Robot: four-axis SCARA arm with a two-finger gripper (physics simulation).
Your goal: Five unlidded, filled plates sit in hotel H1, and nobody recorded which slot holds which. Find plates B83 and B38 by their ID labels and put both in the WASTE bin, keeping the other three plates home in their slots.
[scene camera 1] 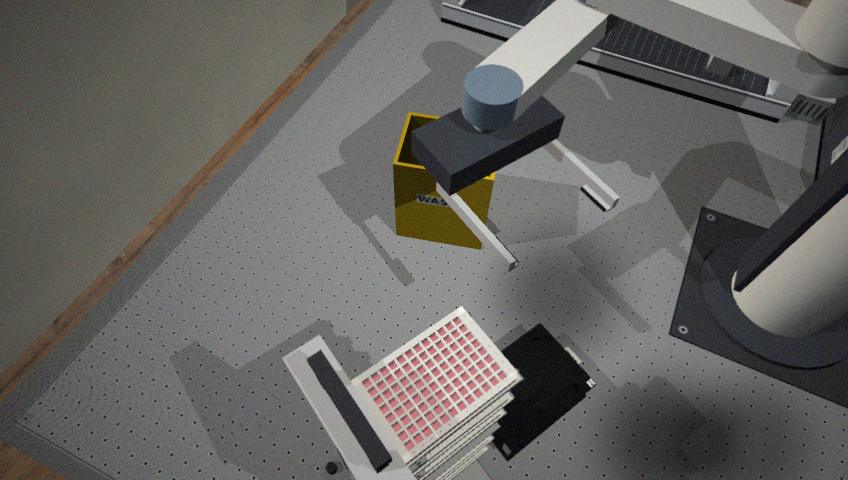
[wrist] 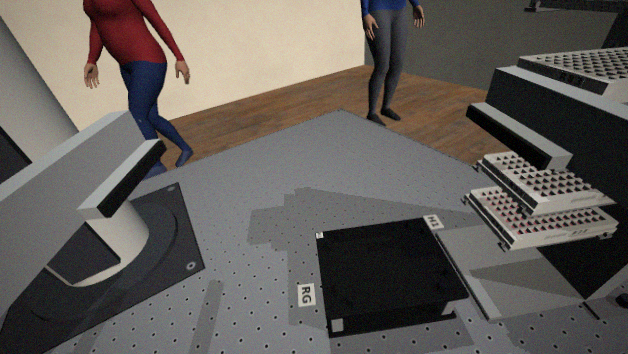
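Pixels of known places: gripper, fingertip midpoint: (scene camera 1: 565, 233) (wrist: 313, 109); arm's base, origin of the base link: (scene camera 1: 771, 302) (wrist: 113, 255).
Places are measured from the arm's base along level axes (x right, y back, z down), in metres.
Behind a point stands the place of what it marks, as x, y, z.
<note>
Hotel H1 (scene camera 1: 302, 361) {-0.568, -0.515, -0.444} (wrist: 460, 246) {-0.498, -0.368, -0.021} holds a stack of pale plates; the top plate (scene camera 1: 440, 380) (wrist: 595, 70) shows pink wells in the scene view. In the wrist view two lower plates show at the right, one (wrist: 575, 181) {-0.510, -0.437, -0.186} above the other (wrist: 530, 220) {-0.488, -0.425, -0.135}; the plates between them and the top one are hidden behind a finger. Labels show on some plate edges, but I cannot read them surely. My gripper (scene camera 1: 559, 234) {-0.257, -0.366, -0.313} (wrist: 313, 109) {-0.257, -0.366, -0.313} is open and empty, raised beside the yellow WASTE bin (scene camera 1: 440, 223) {-0.155, -0.571, -0.075}, apart from the stack. The bin's opening is partly covered by the gripper body.
A black RG block (scene camera 1: 538, 386) {-0.355, -0.318, -0.073} (wrist: 385, 270) {-0.349, -0.347, -0.073} lies beside the hotel. The robot's dark base plate (scene camera 1: 693, 303) {-0.072, -0.124, -0.013} (wrist: 187, 250) {-0.131, -0.092, -0.012} stands beyond it. A long grey tray-like unit (scene camera 1: 684, 89) {0.450, -0.251, -0.029} lies at the back. Two people (wrist: 145, 75) (wrist: 387, 55) stand past the table's edge.
</note>
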